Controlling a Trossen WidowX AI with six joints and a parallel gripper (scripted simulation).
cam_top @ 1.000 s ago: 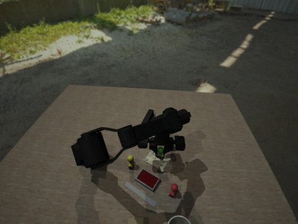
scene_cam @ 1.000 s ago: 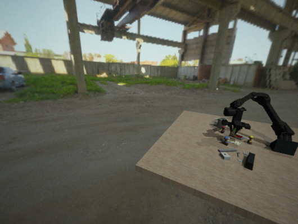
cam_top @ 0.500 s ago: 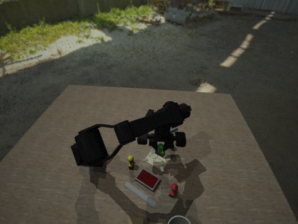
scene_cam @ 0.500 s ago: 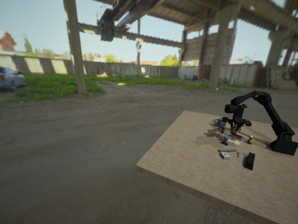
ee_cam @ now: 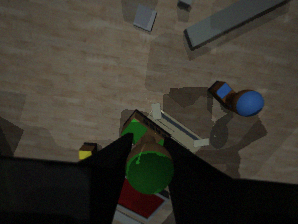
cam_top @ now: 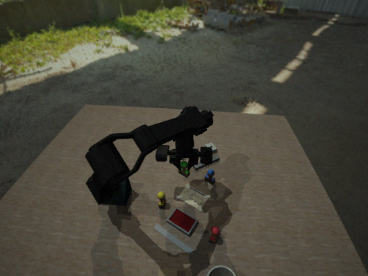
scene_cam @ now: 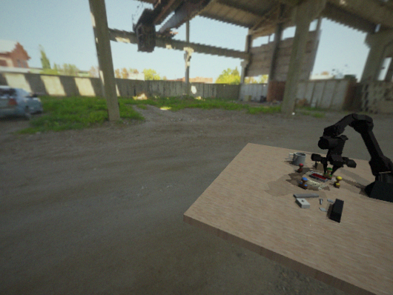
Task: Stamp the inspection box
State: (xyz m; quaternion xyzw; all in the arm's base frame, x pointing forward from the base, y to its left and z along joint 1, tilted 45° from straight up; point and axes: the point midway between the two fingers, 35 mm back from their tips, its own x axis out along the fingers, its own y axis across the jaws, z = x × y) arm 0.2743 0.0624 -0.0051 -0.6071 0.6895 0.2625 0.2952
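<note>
The yellow stamp lies 80 mm to the right of my gripper tip, 80 mm below it and 80 mm behind it. The rest, counted from my gripper tip: blue stamp: 110 mm ahead, 80 mm below, 20 mm to the left; green stamp: right at my gripper tip; cream card: 100 mm below, 50 mm to the right, 40 mm ahead.
</note>
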